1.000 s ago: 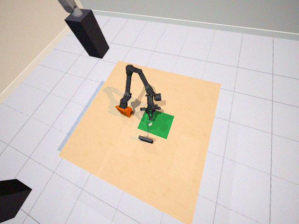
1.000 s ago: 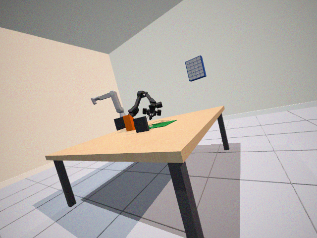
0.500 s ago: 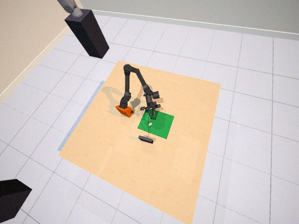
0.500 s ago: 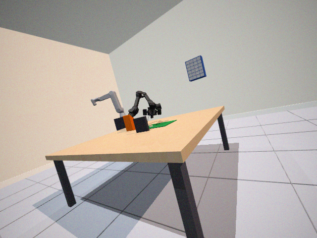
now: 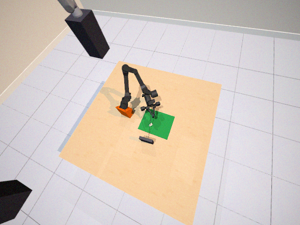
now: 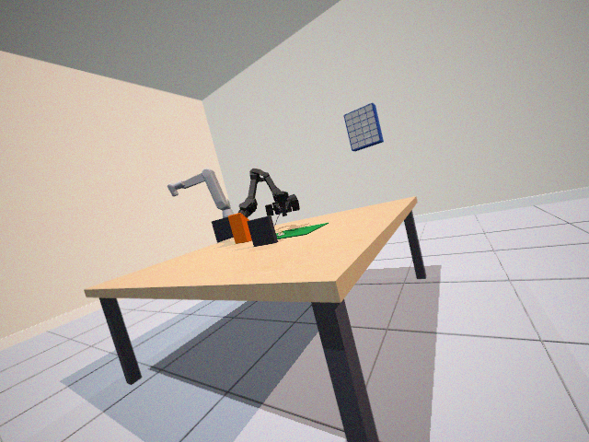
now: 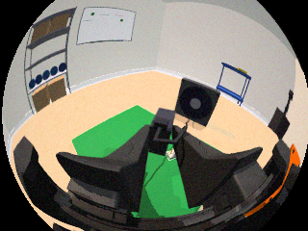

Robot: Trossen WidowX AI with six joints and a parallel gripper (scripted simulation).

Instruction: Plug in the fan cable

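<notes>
The green board is 13 cm below my gripper tip, 3 cm to the right of it and 3 cm ahead of it. Round my gripper tip: four-pin fan header 12 cm below, 7 cm to the right, 1 cm behind; black fan 22 cm to the right, 6 cm below, 2 cm ahead; black fan plug 1 cm below.
</notes>
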